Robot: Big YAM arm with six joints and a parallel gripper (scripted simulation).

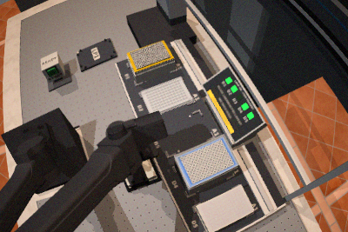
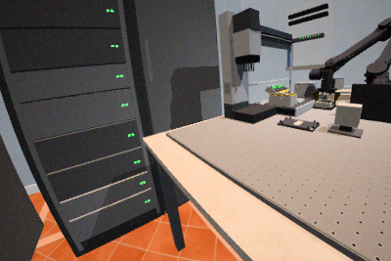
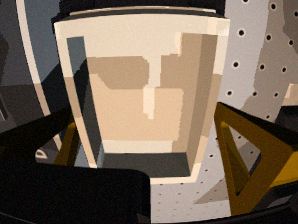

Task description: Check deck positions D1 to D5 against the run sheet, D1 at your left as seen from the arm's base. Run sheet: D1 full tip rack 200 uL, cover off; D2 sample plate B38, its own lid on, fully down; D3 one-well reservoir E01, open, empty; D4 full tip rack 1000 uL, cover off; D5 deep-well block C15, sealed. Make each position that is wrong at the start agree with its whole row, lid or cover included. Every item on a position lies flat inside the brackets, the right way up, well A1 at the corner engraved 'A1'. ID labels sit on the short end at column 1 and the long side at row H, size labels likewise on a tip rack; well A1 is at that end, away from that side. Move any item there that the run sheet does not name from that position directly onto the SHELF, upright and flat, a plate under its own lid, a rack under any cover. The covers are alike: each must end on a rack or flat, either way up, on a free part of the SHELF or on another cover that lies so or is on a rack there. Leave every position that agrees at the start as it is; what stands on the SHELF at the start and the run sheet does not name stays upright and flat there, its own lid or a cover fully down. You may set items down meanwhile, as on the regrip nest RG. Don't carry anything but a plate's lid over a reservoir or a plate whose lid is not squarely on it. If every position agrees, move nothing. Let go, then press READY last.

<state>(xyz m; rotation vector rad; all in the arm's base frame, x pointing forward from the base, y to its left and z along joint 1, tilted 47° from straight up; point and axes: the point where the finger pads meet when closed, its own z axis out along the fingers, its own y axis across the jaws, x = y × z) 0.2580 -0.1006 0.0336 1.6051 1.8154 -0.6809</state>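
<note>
Now: hand 1 cm above the one-well reservoir. Round my hand: sealed block: 18 cm ahead, 22 cm to the right, 4 cm above; blue-framed tip rack: 18 cm ahead, 9 cm to the right, 9 cm above; black regrip nest: 2 cm below.
</note>
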